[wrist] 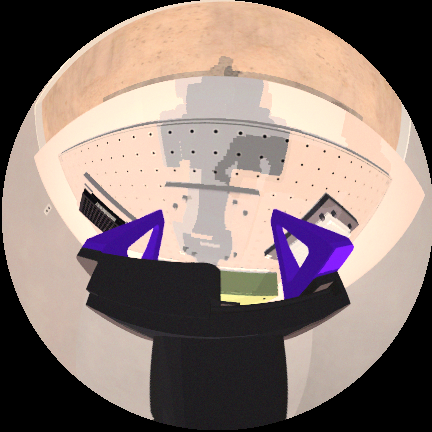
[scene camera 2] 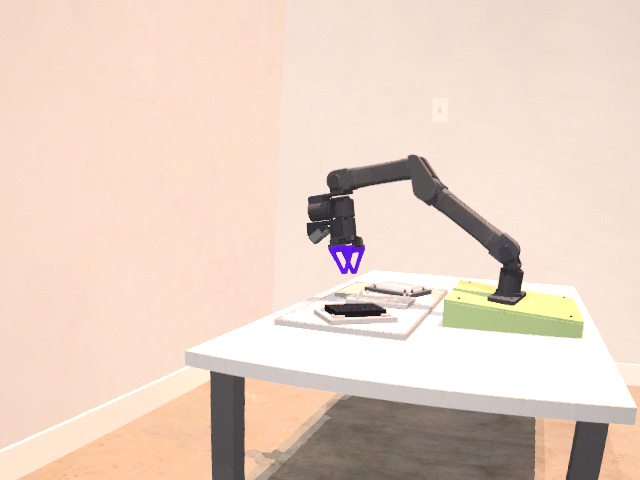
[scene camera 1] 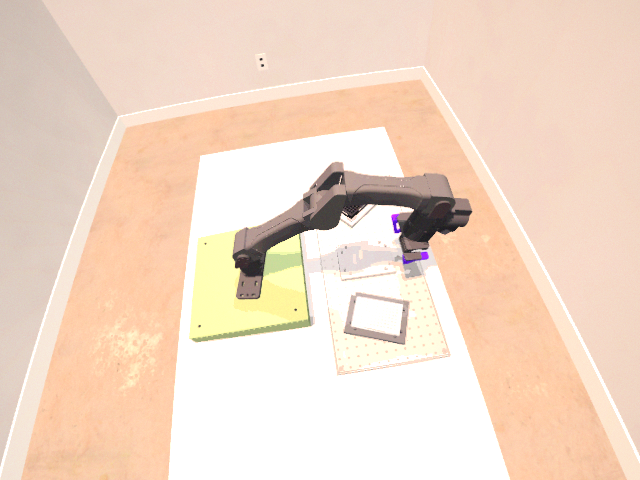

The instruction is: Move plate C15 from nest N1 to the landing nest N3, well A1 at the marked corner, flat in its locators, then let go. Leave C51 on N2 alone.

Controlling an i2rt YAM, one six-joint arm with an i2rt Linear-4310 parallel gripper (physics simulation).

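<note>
A white plate (scene camera 1: 379, 315) (scene camera 2: 397, 286) lies in a dark grey nest (scene camera 1: 374, 336) (wrist: 326, 200) and looks flat. A black plate (scene camera 1: 353, 210) (scene camera 2: 355, 309) (wrist: 100, 210) lies in a white nest (scene camera 1: 352, 223) (scene camera 2: 356, 320). Between them is a pale nest (scene camera 1: 368, 275) (scene camera 2: 403, 303) (wrist: 212, 188) with small locators and no plate. Plate labels, nest labels and the marked corner cannot be read, so which plate is C15 is unclear. My gripper (scene camera 1: 408, 243) (scene camera 2: 348, 270) (wrist: 217, 214) is open and empty, high above the board near the outer side of the pale nest. Its left finger partly hides the black plate in the wrist view.
The nests sit on a pale perforated board (scene camera 1: 429, 330) (scene camera 2: 297, 316) (wrist: 310, 170) on a white table (scene camera 1: 258, 403) (scene camera 2: 361, 361). A yellow-green block (scene camera 1: 222, 289) (scene camera 2: 506, 322) (wrist: 250, 282) carries the arm's base beside the board. The arm spans over the board.
</note>
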